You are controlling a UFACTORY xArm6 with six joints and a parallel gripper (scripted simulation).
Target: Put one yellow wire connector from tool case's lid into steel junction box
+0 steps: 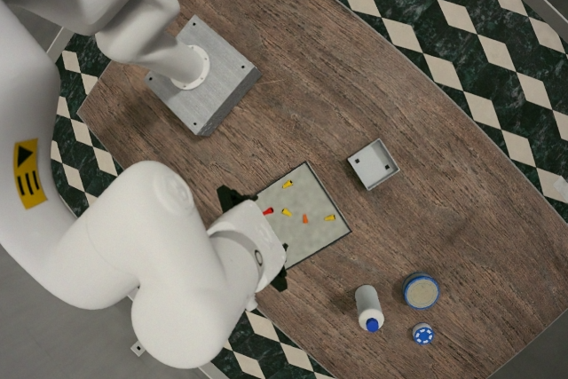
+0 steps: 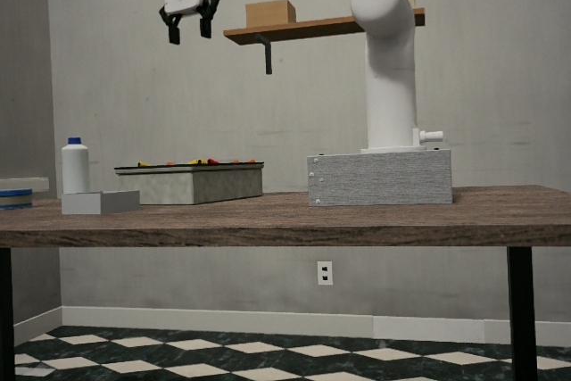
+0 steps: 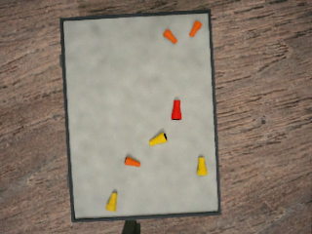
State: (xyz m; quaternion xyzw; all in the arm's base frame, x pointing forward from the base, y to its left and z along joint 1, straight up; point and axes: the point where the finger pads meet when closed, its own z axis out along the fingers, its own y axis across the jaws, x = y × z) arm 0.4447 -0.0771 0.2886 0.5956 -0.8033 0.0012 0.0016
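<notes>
The tool case is 32 cm below my hand, 8 cm to the right of it and 4 cm ahead of it. From my hand the other things lie so: red connector 29 cm below, 7 cm to the right, 2 cm behind; then yellow wire connector 29 cm below, 3 cm behind, 2 cm to the left.
</notes>
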